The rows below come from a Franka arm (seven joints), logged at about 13 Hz.
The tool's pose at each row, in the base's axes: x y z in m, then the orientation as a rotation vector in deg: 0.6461 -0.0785 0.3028 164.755 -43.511 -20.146; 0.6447 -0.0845 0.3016 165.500 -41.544 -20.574; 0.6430 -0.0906 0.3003 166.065 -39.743 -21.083; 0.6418 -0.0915 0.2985 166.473 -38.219 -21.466; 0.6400 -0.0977 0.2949 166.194 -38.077 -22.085; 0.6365 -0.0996 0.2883 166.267 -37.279 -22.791; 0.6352 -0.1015 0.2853 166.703 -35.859 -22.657; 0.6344 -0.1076 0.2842 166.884 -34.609 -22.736; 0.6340 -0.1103 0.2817 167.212 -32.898 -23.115; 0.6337 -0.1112 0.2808 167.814 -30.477 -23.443; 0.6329 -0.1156 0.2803 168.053 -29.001 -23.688
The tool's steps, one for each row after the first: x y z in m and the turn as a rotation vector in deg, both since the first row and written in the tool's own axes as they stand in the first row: 0.0021 0.0056 0.0020 0.067 -0.186 -1.430; 0.0039 0.0114 0.0042 0.034 -0.422 -2.715; 0.0037 0.0123 0.0063 -0.041 -0.583 -3.781; 0.0060 0.0178 0.0108 -0.374 -0.938 -3.834; 0.0052 0.0198 0.0182 -0.562 -1.341 -4.388; 0.0056 0.0214 0.0215 -0.535 -1.176 -5.369; 0.0082 0.0268 0.0233 -0.701 -1.135 -6.194; 0.0097 0.0288 0.0260 -0.852 -1.276 -7.361; 0.0100 0.0296 0.0271 -0.897 -1.364 -9.036; 0.0117 0.0336 0.0281 -1.030 -1.432 -10.031
